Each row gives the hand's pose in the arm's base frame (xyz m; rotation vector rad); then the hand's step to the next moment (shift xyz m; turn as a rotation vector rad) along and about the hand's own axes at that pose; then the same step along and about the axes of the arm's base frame.
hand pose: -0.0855 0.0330 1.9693 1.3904 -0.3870 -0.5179
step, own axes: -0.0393 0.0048 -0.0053 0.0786 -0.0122 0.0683
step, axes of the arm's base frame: -0.0291 0.0268 0.0056 0.0264 -0.1013 -0.0053
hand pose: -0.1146 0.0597 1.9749 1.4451 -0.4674 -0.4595
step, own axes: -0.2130 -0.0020 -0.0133 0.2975 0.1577 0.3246
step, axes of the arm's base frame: -0.1686 0.1305 -0.0086 0.0660 -0.4233 0.1876
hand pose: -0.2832 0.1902 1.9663 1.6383 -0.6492 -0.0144
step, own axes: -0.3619 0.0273 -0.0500 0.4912 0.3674 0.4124
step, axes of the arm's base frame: -0.2958 0.1951 -0.0931 0.1121 -0.5897 0.4314
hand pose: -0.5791 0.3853 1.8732 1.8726 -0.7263 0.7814
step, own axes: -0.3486 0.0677 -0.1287 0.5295 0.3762 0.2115
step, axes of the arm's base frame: -0.2940 0.1452 -0.1874 0.0874 -0.4151 0.5354
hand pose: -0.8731 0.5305 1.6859 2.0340 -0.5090 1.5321
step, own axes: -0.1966 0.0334 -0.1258 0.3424 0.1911 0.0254
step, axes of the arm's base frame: -0.1704 0.0478 -0.1558 0.0032 -0.1584 0.3596
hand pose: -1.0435 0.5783 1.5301 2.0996 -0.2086 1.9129
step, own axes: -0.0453 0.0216 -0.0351 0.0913 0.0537 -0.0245
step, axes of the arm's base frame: -0.0446 -0.0136 -0.0397 -0.0296 -0.0352 0.0985
